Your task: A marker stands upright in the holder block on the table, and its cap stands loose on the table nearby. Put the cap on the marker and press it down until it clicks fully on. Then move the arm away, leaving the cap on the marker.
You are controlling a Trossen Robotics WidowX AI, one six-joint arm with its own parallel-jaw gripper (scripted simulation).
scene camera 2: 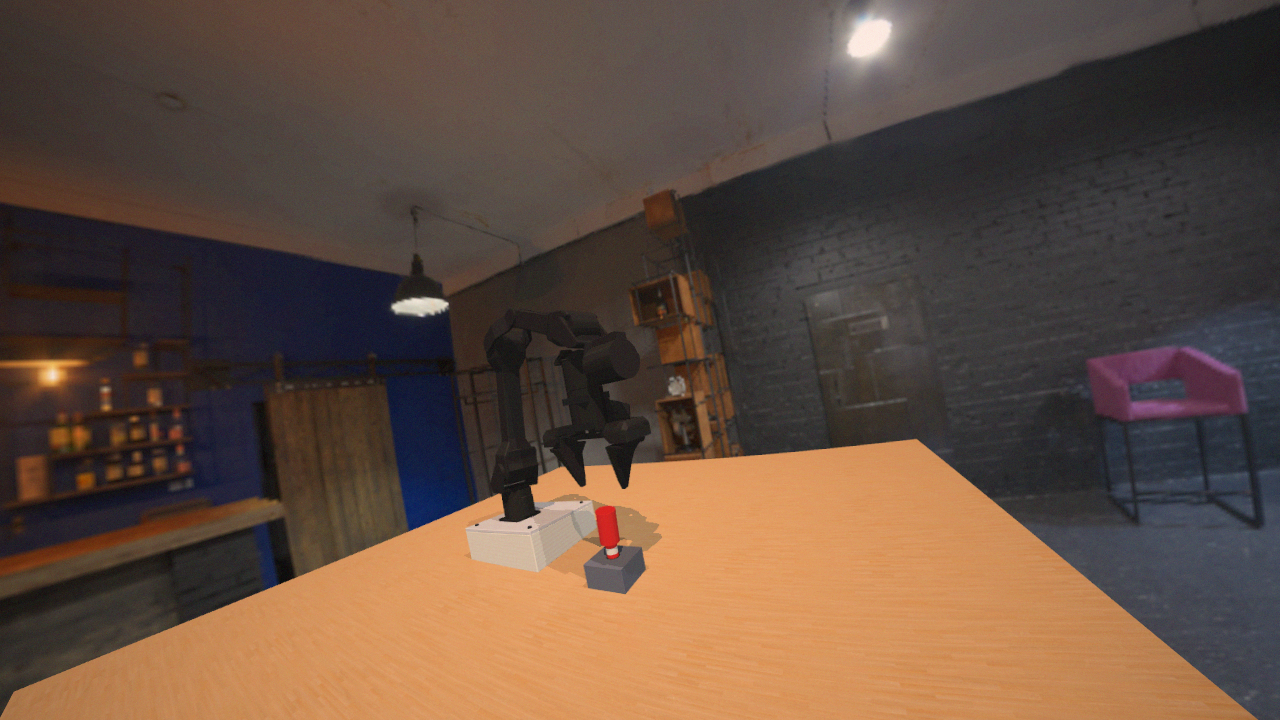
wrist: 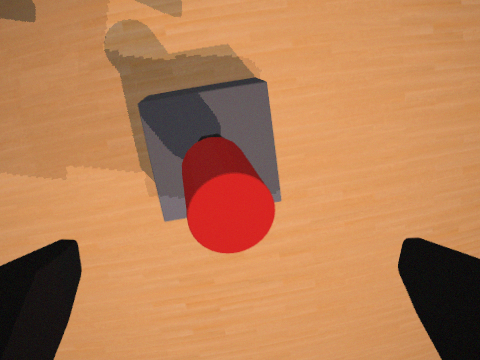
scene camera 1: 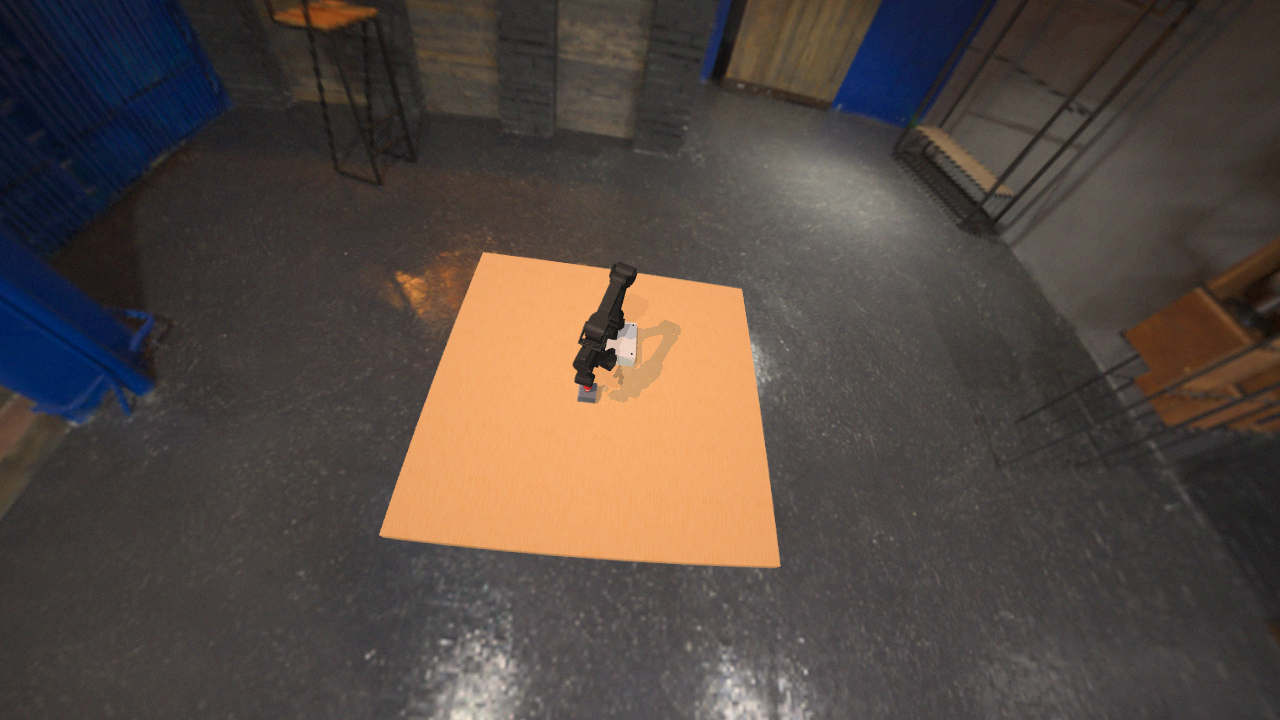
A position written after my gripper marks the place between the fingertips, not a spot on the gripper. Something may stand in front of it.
Note:
My gripper [scene camera 2: 603, 487] is open and holds nothing. Further things: a red cap [scene camera 2: 606, 516].
The red cap shows as well in the wrist view [wrist: 229, 209]. My gripper also shows in the wrist view [wrist: 246, 257].

